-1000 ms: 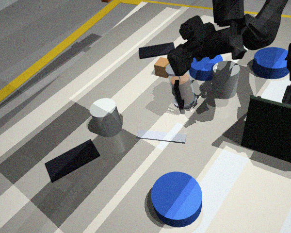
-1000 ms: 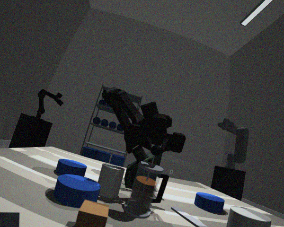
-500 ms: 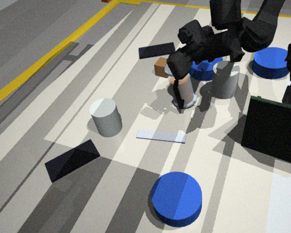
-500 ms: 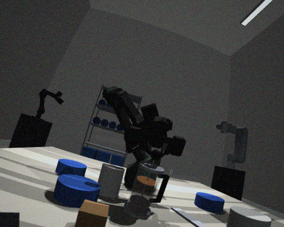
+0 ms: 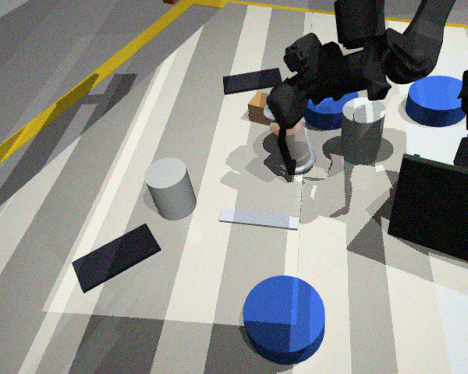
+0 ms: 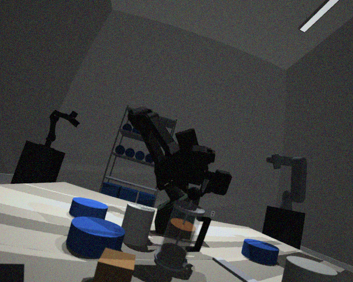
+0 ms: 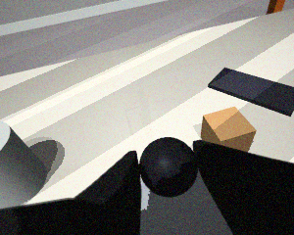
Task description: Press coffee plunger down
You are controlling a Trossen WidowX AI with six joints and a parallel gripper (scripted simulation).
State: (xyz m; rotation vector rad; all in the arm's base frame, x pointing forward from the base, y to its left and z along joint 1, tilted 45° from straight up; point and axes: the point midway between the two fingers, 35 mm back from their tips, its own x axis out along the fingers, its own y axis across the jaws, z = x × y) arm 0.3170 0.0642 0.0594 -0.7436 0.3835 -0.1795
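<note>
Right now the coffee press is 3 cm behind my gripper tip, 1 cm to the left of it and 8 cm below it. From my gripper tip the other things lie so: orange-brown cube: 11 cm ahead, 11 cm to the right, 15 cm below; pale flat strip: 5 cm behind, 16 cm to the left, 17 cm below.
</note>
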